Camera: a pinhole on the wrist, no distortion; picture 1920 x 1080 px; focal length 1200.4 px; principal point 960.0 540.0 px. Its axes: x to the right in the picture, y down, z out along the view. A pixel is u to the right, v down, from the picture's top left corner.
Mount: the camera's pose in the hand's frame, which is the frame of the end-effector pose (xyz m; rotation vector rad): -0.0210 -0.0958 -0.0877 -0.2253 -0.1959 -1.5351
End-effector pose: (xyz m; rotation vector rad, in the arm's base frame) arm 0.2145 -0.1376 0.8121 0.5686 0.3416 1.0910
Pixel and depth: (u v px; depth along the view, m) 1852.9 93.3 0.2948
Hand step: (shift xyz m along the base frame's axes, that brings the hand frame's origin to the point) 0.2530 -0.2550 0.0701
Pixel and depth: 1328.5 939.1 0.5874
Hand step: 0.4355 -0.0051 0.3606
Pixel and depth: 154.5 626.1 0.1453
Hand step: -0.0181 -0.0043 0.0428
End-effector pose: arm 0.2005 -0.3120 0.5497 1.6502 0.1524 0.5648
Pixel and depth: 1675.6 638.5 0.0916
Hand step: 0.0248 0.0033 -0.1227
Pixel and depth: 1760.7 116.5 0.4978
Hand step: 0.1222 -0.4585 -0.3522
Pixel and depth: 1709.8 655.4 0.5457
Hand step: 0.3383 -0.4042 -0.2832
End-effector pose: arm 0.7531 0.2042 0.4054 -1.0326 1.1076 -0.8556
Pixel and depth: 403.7 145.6 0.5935
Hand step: 0.3643 0.3886 -0.1978
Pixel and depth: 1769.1 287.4 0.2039
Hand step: 0.1202 0.0314 0.1995
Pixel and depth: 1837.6 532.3 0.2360
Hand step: 0.1677 -0.0071 0.2149
